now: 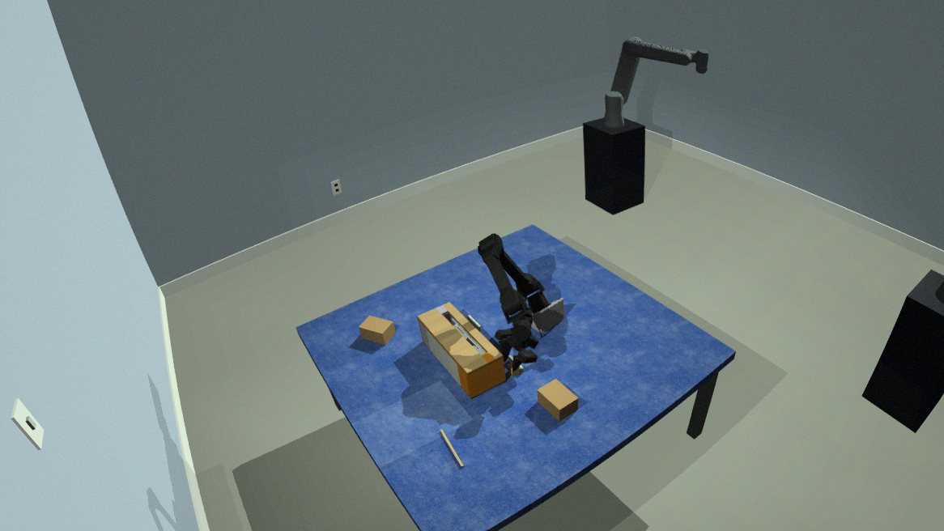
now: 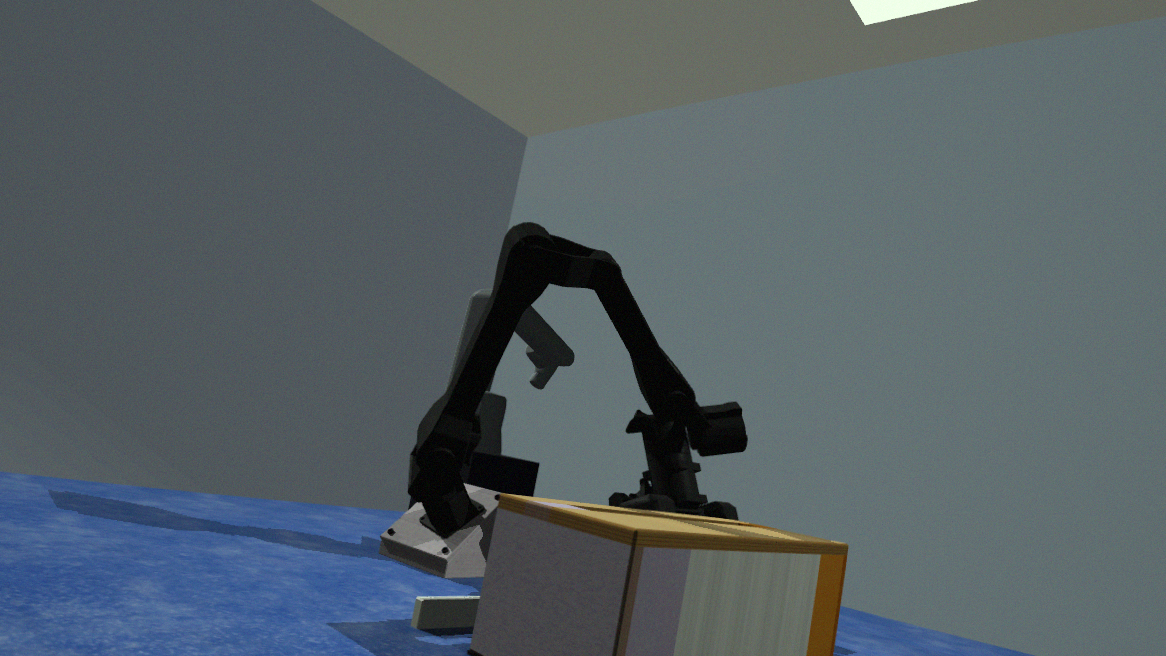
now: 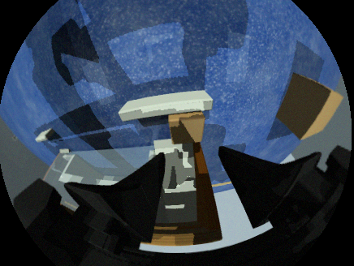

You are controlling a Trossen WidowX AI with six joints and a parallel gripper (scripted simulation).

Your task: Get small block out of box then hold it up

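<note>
Now: gripper tip 30 mm above the brown block and 20 mm past it. Round my gripper tip: thin wooden stick 330 mm ahead, 190 mm to the left, 40 mm below; box 170 mm to the right, 70 mm ahead, 20 mm above.
</note>
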